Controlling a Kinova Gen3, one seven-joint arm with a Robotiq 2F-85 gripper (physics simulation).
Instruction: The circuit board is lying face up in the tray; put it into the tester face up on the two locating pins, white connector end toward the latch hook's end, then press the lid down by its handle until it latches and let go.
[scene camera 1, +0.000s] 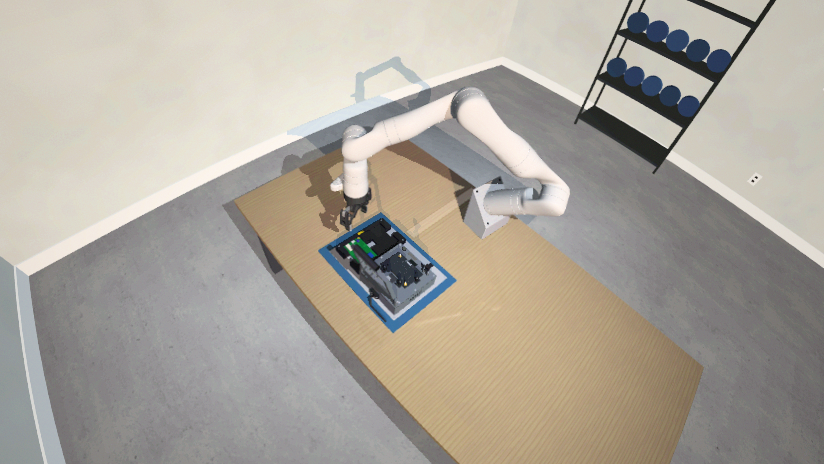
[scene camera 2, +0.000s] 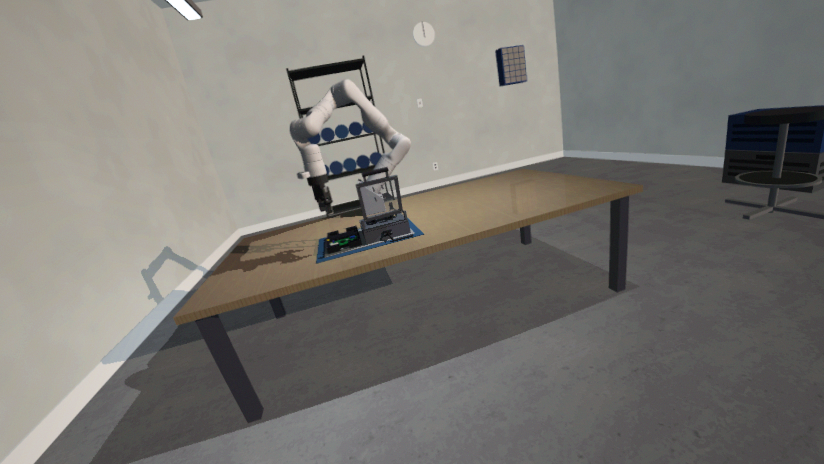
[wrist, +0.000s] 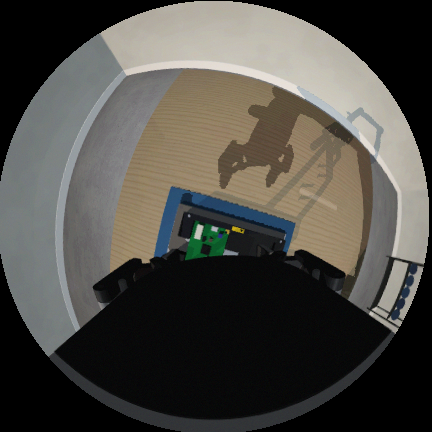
My gripper (wrist: 217, 255) is open, holding nothing. Also in view: a green circuit board (wrist: 205, 240). I also see a clear lid (scene camera 2: 379, 198).
The clear lid is seen too in scene camera 1 (scene camera 1: 367, 263).
